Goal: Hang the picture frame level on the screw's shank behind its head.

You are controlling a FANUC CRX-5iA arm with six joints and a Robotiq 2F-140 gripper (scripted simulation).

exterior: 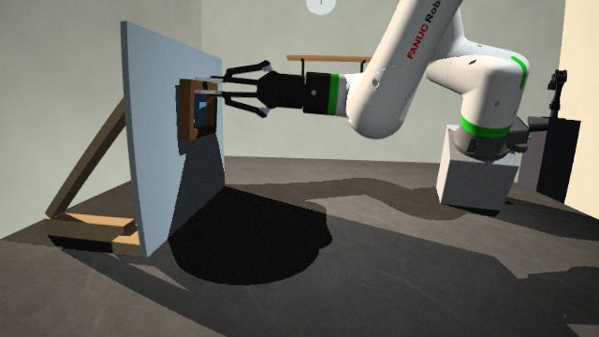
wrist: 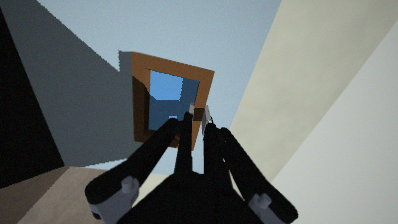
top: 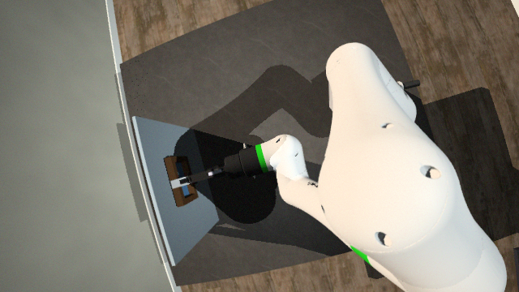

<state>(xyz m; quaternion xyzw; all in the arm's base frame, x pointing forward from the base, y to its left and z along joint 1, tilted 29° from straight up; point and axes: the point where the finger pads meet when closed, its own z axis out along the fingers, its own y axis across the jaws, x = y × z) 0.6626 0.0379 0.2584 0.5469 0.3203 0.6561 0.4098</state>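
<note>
The picture frame is 40 mm ahead of my hand and 50 mm below it. Round my hand: pale blue wall panel: 50 mm ahead, 110 mm below.
</note>
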